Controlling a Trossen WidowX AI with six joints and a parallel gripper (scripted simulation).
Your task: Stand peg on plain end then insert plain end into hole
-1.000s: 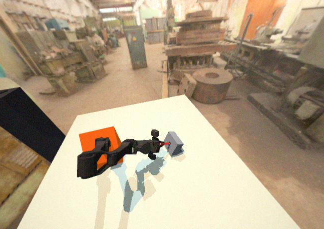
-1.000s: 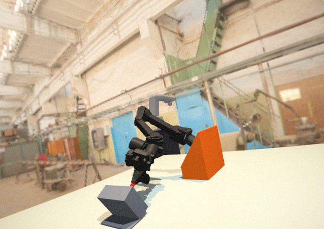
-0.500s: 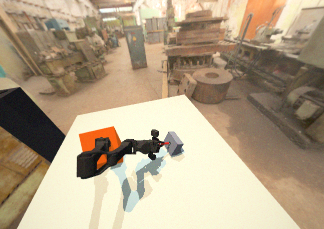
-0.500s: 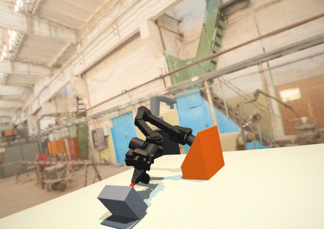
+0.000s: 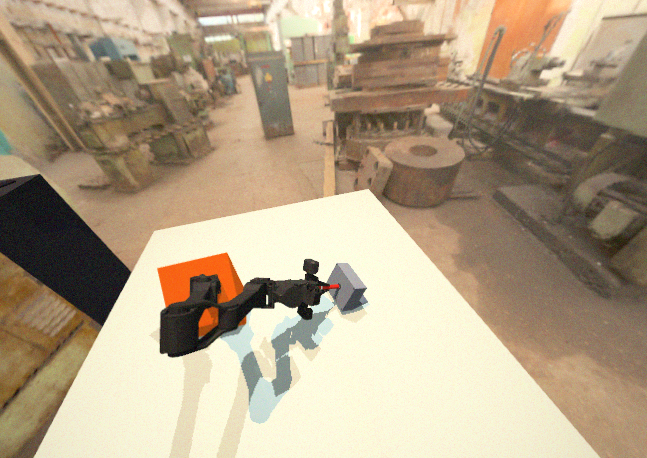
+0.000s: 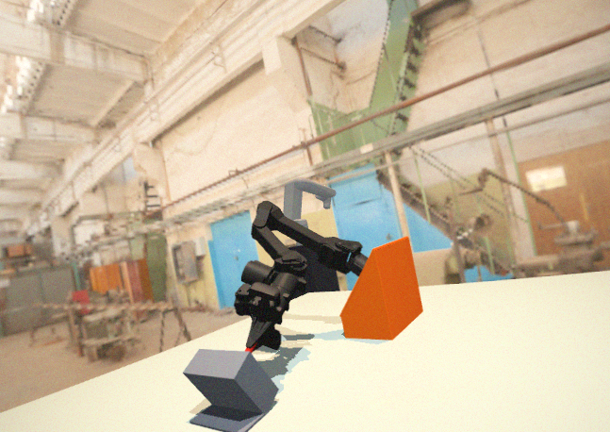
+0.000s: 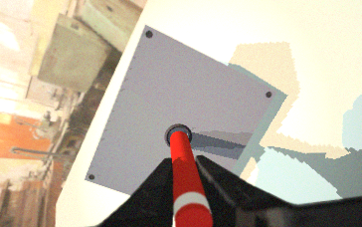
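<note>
My gripper tip is 60 mm short of the sloped panel, 10 mm to the right of it and 40 mm above it. The rest, counted from my gripper tip: red peg: 10 mm behind, 10 mm above.
</note>
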